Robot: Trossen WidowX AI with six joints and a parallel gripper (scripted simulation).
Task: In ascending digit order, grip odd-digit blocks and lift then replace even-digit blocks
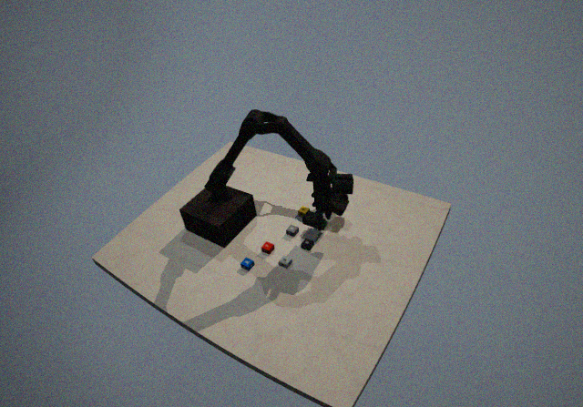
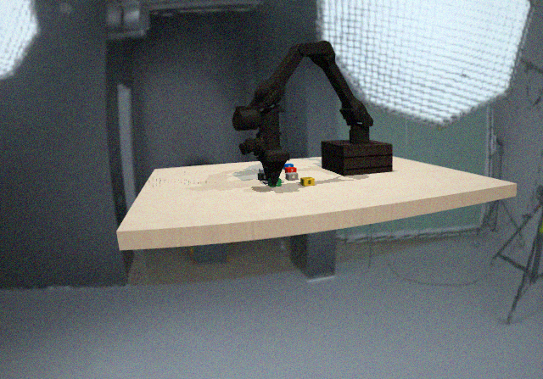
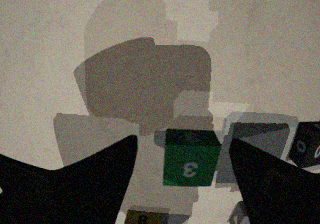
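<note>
The grey block is 90 mm to the right of my gripper tip and 70 mm behind it. From my gripper tip the other things lie so: red block: 200 mm to the right, 80 mm behind; then white block: 210 mm to the right, 10 mm ahead; then blue block: 300 mm to the right, 80 mm behind.
</note>
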